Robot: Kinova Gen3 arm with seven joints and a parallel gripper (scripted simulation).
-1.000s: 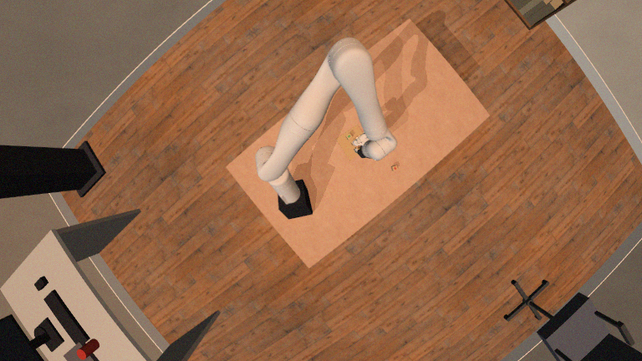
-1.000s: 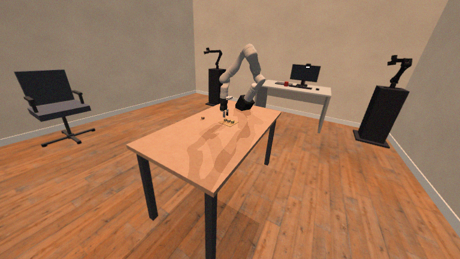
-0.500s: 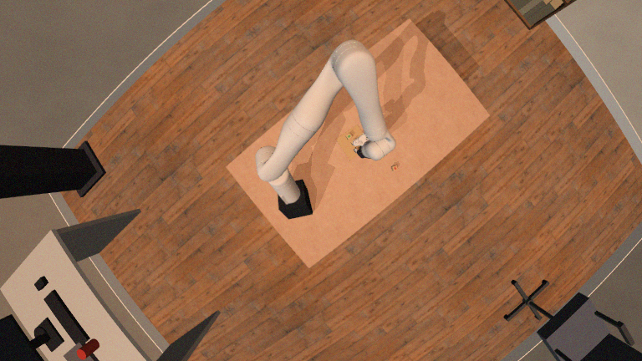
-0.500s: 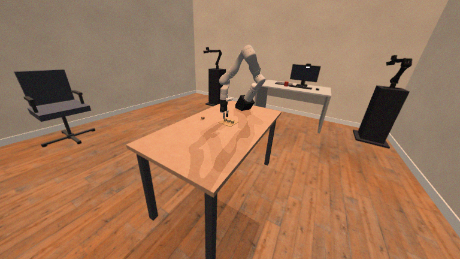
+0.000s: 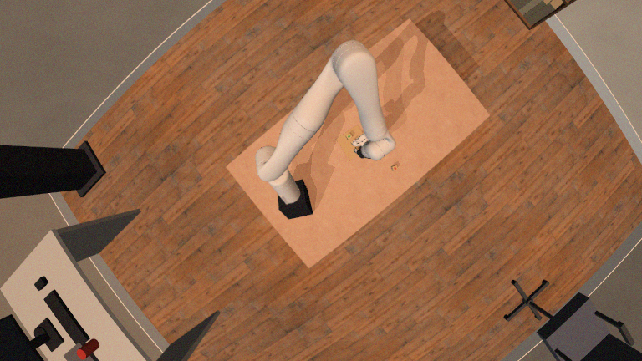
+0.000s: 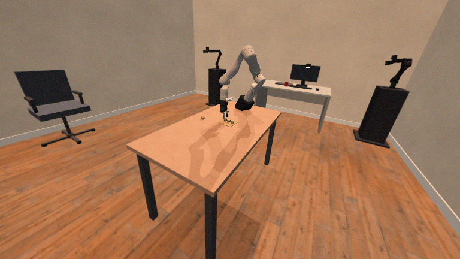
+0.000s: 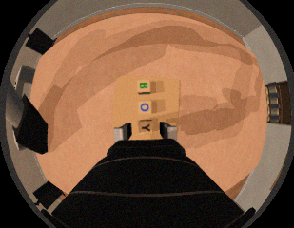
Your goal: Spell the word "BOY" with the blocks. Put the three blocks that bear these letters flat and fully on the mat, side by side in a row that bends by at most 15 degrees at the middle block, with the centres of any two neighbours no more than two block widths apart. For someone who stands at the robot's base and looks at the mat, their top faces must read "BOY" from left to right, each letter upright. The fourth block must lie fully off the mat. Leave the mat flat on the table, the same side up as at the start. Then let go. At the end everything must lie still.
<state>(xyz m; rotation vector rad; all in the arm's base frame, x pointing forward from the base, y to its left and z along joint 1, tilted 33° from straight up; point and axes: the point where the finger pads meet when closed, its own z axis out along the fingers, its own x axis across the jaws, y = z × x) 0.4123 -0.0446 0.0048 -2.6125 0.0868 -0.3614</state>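
Right now the mat is 50 mm below my hand and 40 mm to the left of it.
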